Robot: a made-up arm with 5 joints.
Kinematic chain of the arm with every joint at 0, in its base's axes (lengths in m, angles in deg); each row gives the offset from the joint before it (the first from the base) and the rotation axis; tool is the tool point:
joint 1: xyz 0 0 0.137 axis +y
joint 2: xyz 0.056 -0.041 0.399 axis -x
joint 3: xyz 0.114 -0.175 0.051 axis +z
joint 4: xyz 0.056 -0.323 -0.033 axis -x
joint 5: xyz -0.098 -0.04 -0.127 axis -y
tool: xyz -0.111 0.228 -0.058
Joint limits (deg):
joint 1: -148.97..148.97
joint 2: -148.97..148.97
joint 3: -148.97..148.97
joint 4: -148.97..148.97
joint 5: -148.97..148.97
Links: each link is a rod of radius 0.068 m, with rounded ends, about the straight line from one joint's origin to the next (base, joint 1, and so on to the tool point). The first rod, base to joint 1, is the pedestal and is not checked.
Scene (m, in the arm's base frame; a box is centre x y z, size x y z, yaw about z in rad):
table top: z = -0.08
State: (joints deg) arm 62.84 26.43 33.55 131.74 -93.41
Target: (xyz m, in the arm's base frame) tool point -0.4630 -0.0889 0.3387
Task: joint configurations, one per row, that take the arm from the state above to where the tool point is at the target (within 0.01 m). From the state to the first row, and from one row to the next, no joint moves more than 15 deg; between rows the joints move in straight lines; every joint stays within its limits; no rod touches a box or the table.
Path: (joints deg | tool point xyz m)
1: 53.23 25.23 19.94 133.29 -89.84 | 0.6018 -0.6705 0.2948
2: 43.62 24.02 6.33 134.84 -86.27 | 0.4786 -0.6793 0.4720
3: 34.02 22.82 -7.28 136.39 -82.71 | 0.3095 -0.6606 0.6008
4: 24.41 21.62 -20.88 137.94 -79.14 | 0.1168 -0.6145 0.6696
5: 14.80 20.42 -34.49 139.49 -75.57 | -0.0748 -0.5425 0.6761
6: 5.19 19.21 -48.10 141.04 -72.00 | -0.2420 -0.4483 0.6281
7: -4.41 18.01 -61.71 142.59 -68.44 | -0.3670 -0.3368 0.5416
8: -14.02 16.81 -75.32 144.14 -64.87 | -0.4407 -0.2146 0.4377
9: -23.63 15.61 -88.93 145.69 -61.30 | -0.4630 -0.0889 0.3387

